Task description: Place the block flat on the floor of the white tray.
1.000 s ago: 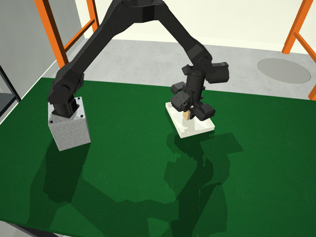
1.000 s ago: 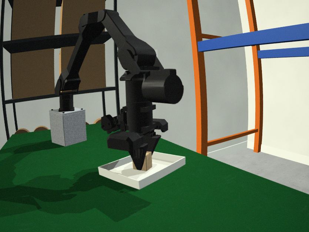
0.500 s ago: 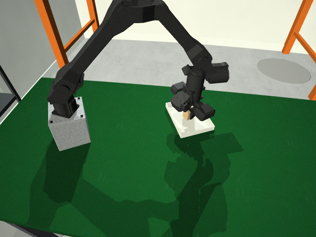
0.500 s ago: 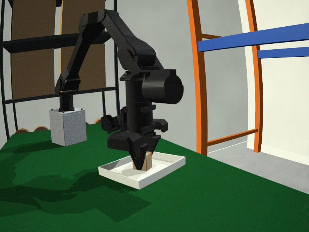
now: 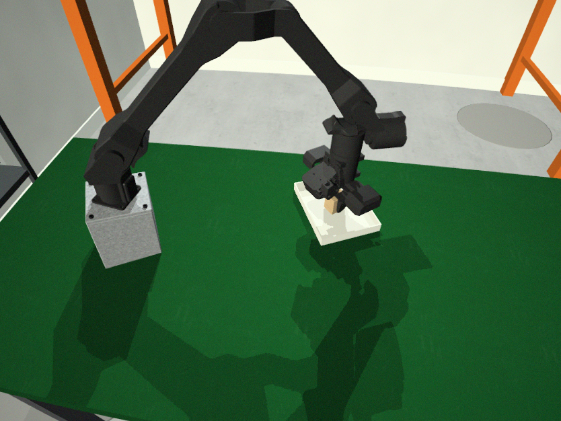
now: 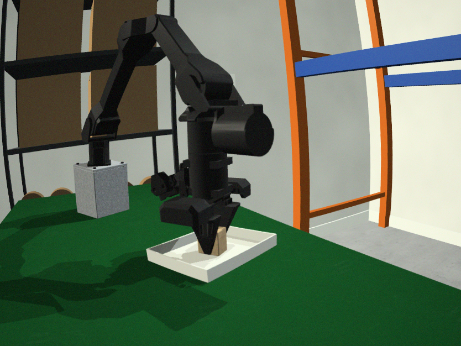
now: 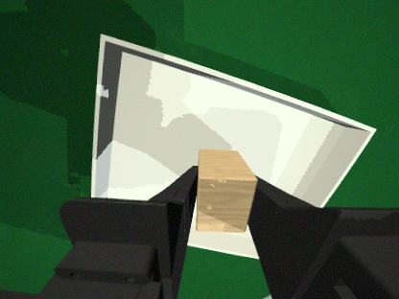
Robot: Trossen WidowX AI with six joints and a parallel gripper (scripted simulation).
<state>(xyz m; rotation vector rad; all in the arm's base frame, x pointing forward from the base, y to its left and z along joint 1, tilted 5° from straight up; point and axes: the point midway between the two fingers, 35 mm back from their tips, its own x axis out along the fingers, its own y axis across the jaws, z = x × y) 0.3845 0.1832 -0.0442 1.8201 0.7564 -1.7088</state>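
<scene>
Now: hand 20 mm above the wooden block. The rest, counted from my hand: white tray (30 mm below).
</scene>
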